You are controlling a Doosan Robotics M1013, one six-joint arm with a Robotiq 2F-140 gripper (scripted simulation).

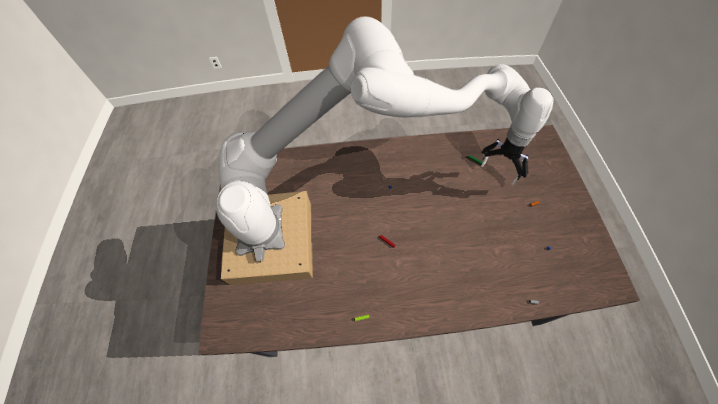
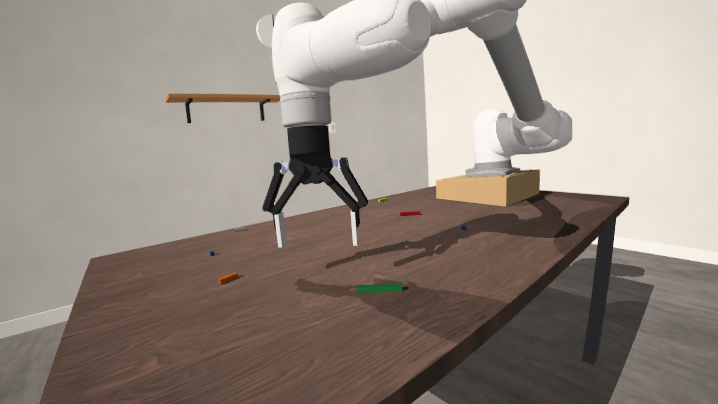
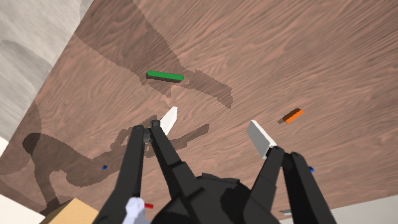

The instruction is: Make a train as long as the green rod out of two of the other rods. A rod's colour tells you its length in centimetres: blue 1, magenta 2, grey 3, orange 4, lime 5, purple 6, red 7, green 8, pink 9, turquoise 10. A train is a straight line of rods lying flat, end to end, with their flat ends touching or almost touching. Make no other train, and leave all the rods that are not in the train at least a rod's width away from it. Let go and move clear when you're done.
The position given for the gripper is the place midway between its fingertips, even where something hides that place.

Note:
In view: the gripper (image 2: 318, 244).
The gripper shows as well in image 3 (image 3: 212, 119).

